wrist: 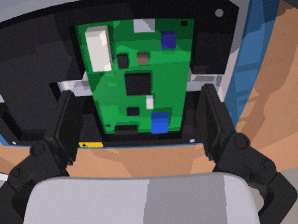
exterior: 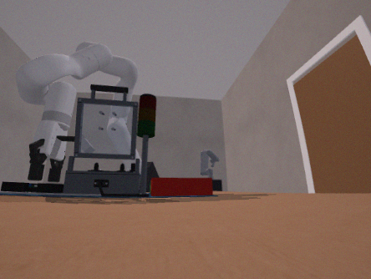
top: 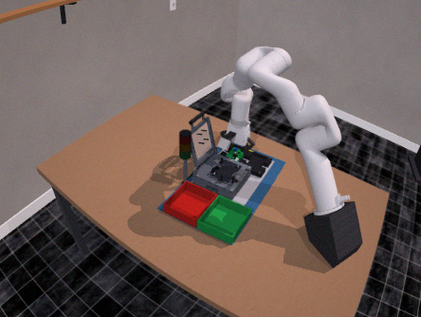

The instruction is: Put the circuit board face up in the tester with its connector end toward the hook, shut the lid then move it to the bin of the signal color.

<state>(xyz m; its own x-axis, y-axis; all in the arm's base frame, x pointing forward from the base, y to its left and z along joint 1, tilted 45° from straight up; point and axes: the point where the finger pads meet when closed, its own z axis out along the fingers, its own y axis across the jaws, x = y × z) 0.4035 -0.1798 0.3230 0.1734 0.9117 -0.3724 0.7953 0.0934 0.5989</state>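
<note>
My hand is 20 mm above the green circuit board. Also, from my hand: tester lid (120 mm ahead, 150 mm to the left, 140 mm above); then black latch block (50 mm behind, 240 mm to the left, 50 mm above); then tester plate (180 mm to the left, 30 mm above).
</note>
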